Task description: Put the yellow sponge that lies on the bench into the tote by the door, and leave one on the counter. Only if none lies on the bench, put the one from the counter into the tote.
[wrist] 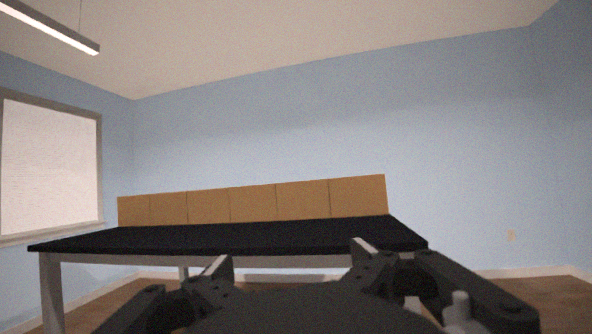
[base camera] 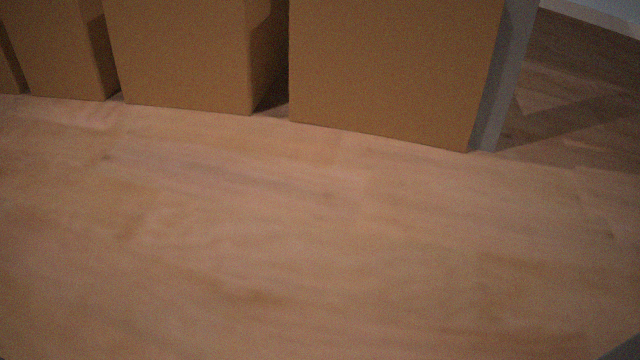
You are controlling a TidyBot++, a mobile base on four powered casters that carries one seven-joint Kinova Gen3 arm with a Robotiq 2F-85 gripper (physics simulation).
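Places are measured from the arm's base along level axes (x left, y back, z up), in millimetres.
Pixels of known places: gripper, fingertip midpoint: [wrist: 292, 260].
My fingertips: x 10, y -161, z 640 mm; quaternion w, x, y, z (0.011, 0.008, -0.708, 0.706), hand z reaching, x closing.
Note:
Behind a point stands the place of what it marks.
A long bench [wrist: 240, 237] @(x 186, y -765, z 518 mm) with a black top and pale legs stands ahead in the wrist view, against the blue wall. No yellow sponge shows on the part of its top that is visible; the top is seen at a very flat angle, and the gripper hides a little of its front edge. My gripper [wrist: 292, 260] @(x 10, y -161, z 640 mm) is open and empty, with its fingers spread in front of the bench at a distance. The tote, the door, the counter and the counter's sponge do not show in either view.
A row of brown boxes [wrist: 254, 202] @(x 172, y -1054, z 613 mm) stands along the bench's back edge. In the base view, large brown boxes [base camera: 390, 65] @(x -117, y -574, z -270 mm) stand on the wooden floor [base camera: 310, 240] @(x -7, y -375, z -396 mm) across the top, beside a grey post [base camera: 505, 75] @(x -293, y -549, z -251 mm). A window [wrist: 50, 165] @(x 2298, y -2004, z 1055 mm) is at the left.

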